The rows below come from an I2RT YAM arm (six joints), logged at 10 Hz.
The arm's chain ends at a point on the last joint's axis. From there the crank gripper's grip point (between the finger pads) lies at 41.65 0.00 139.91 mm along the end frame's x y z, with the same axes.
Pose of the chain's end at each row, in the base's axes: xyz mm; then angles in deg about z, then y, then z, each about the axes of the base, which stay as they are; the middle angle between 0 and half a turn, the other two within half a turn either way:
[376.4, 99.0, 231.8, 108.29, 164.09, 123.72]
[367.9, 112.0, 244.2, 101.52, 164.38, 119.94]
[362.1, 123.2, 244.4, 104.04, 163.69, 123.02]
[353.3, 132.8, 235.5, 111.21, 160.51, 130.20]
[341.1, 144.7, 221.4, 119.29, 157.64, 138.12]
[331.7, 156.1, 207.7, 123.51, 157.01, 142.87]
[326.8, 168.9, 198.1, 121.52, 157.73, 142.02]
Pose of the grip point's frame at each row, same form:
[315.2, 119.4, 100.8, 108.29, 164.09, 123.72]
[309.7, 131.2, 111.7, 101.52, 164.38, 119.94]
[301.5, 142.3, 113.0, 104.04, 163.69, 123.02]
[284.3, 154.2, 108.6, 111.21, 160.51, 130.20]
[263.2, 165.8, 99.8, 119.29, 157.64, 138.12]
[250.3, 174.2, 87.9, 123.51, 157.01, 142.87]
[247.3, 185.9, 76.9, 121.52, 157.73, 142.02]

